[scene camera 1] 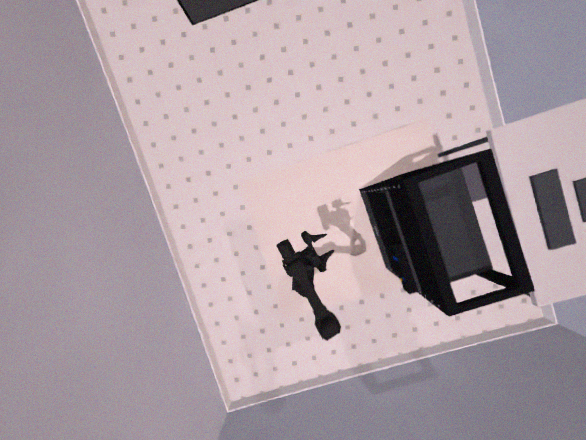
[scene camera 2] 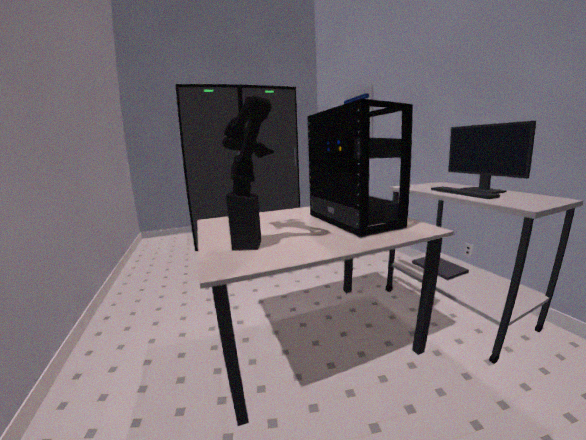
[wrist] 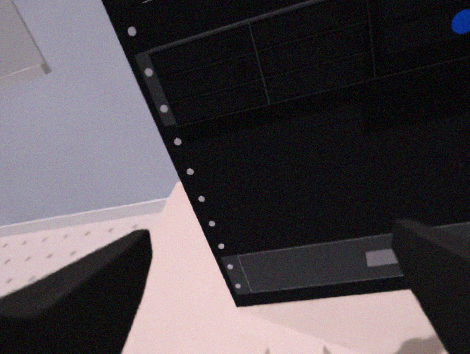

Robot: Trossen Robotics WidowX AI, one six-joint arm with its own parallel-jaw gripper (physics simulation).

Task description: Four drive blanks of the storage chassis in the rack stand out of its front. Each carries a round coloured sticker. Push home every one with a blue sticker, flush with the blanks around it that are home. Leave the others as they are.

Scene:
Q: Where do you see a black rack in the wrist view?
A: At 299,139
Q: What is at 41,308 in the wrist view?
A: My gripper.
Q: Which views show the black rack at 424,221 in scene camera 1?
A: Scene camera 1, scene camera 2 and the wrist view: all of them.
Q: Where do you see a black rack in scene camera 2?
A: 339,181

